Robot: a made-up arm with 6 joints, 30 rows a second.
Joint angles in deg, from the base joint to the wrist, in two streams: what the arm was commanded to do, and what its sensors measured. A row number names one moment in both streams.
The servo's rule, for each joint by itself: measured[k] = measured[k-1] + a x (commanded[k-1-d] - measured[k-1]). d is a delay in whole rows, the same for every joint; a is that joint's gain. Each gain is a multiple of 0.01, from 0.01 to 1. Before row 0 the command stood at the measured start. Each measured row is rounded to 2 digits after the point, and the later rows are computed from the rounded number. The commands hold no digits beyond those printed.
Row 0, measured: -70.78 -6.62 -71.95 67.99 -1.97 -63.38
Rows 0 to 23, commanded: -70.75 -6.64 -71.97 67.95 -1.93 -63.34; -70.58 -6.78 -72.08 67.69 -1.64 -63.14; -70.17 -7.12 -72.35 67.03 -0.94 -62.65; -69.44 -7.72 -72.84 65.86 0.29 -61.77; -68.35 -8.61 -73.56 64.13 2.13 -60.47; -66.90 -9.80 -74.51 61.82 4.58 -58.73; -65.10 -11.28 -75.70 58.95 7.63 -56.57; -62.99 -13.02 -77.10 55.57 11.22 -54.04; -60.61 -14.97 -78.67 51.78 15.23 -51.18; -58.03 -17.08 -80.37 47.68 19.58 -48.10; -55.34 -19.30 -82.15 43.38 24.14 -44.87; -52.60 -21.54 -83.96 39.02 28.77 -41.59; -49.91 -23.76 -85.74 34.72 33.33 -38.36; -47.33 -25.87 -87.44 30.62 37.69 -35.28; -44.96 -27.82 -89.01 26.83 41.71 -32.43; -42.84 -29.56 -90.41 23.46 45.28 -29.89; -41.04 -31.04 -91.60 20.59 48.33 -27.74; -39.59 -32.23 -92.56 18.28 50.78 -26.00; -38.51 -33.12 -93.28 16.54 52.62 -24.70; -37.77 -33.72 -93.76 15.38 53.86 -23.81; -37.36 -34.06 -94.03 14.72 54.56 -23.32; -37.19 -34.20 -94.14 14.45 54.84 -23.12; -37.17 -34.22 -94.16 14.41 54.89 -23.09; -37.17 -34.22 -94.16 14.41 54.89 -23.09
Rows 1 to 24, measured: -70.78 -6.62 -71.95 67.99 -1.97 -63.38; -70.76 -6.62 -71.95 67.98 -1.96 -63.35; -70.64 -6.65 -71.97 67.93 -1.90 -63.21; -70.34 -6.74 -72.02 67.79 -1.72 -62.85; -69.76 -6.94 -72.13 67.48 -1.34 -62.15; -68.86 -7.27 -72.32 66.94 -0.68 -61.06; -67.61 -7.78 -72.60 66.12 0.32 -59.55; -66.00 -8.48 -73.00 64.97 1.71 -57.61; -64.07 -9.39 -73.53 63.47 3.52 -55.29; -61.86 -10.51 -74.20 61.60 5.74 -52.62; -59.41 -11.82 -75.00 59.37 8.37 -49.68; -56.81 -13.32 -75.93 56.81 11.37 -46.55; -54.12 -14.96 -76.97 53.96 14.68 -43.33; -51.43 -16.72 -78.11 50.88 18.22 -40.10; -48.81 -18.55 -79.32 47.64 21.92 -36.97; -46.35 -20.40 -80.58 44.31 25.68 -34.02; -44.10 -22.23 -81.86 40.97 29.40 -31.34; -42.14 -23.99 -83.13 37.71 33.00 -29.00; -40.51 -25.64 -84.36 34.60 36.38 -27.05; -39.23 -27.14 -85.52 31.71 39.47 -25.52; -38.30 -28.46 -86.59 29.10 42.20 -24.41; -37.70 -29.58 -87.56 26.80 44.55 -23.70; -37.37 -30.50 -88.42 24.82 46.51 -23.32; -37.24 -31.24 -89.17 23.15 48.10 -23.17
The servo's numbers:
d 1
a 0.64 0.20 0.13 0.16 0.19 0.65

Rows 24 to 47, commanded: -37.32 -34.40 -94.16 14.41 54.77 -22.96; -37.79 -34.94 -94.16 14.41 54.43 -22.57; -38.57 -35.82 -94.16 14.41 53.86 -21.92; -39.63 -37.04 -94.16 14.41 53.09 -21.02; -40.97 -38.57 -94.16 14.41 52.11 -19.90; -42.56 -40.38 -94.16 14.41 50.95 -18.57; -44.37 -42.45 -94.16 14.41 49.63 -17.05; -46.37 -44.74 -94.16 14.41 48.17 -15.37; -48.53 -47.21 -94.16 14.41 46.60 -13.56; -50.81 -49.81 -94.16 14.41 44.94 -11.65; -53.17 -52.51 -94.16 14.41 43.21 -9.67; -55.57 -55.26 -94.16 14.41 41.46 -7.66; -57.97 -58.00 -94.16 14.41 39.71 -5.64; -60.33 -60.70 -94.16 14.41 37.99 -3.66; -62.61 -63.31 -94.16 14.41 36.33 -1.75; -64.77 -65.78 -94.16 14.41 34.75 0.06; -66.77 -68.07 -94.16 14.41 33.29 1.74; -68.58 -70.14 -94.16 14.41 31.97 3.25; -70.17 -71.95 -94.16 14.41 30.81 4.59; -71.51 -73.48 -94.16 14.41 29.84 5.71; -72.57 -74.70 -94.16 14.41 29.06 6.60; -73.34 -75.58 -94.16 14.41 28.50 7.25; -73.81 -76.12 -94.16 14.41 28.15 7.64; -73.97 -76.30 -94.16 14.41 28.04 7.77
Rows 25 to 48, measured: -37.20 -31.84 -89.82 21.75 49.39 -23.12; -37.28 -32.35 -90.38 20.58 50.41 -23.02; -37.61 -32.87 -90.87 19.59 51.17 -22.73; -38.22 -33.46 -91.30 18.76 51.68 -22.20; -39.12 -34.18 -91.67 18.06 51.95 -21.43; -40.30 -35.06 -91.99 17.48 51.98 -20.44; -41.75 -36.12 -92.27 16.99 51.78 -19.22; -43.43 -37.39 -92.52 16.58 51.37 -17.81; -45.31 -38.86 -92.73 16.23 50.76 -16.22; -47.37 -40.53 -92.92 15.94 49.97 -14.49; -49.57 -42.39 -93.08 15.70 49.01 -12.64; -51.87 -44.41 -93.22 15.49 47.91 -10.71; -54.24 -46.58 -93.34 15.32 46.68 -8.73; -56.63 -48.86 -93.45 15.17 45.36 -6.72; -59.00 -51.23 -93.54 15.05 43.96 -4.73; -61.31 -53.65 -93.62 14.95 42.51 -2.79; -63.52 -56.08 -93.69 14.86 41.04 -0.94; -65.60 -58.48 -93.75 14.79 39.57 0.80; -67.51 -60.81 -93.80 14.73 38.13 2.39; -69.21 -63.04 -93.85 14.68 36.74 3.82; -70.68 -65.13 -93.89 14.64 35.43 5.05; -71.89 -67.04 -93.93 14.60 34.22 6.06; -72.82 -68.75 -93.96 14.57 33.13 6.83; -73.45 -70.22 -93.99 14.54 32.18 7.36
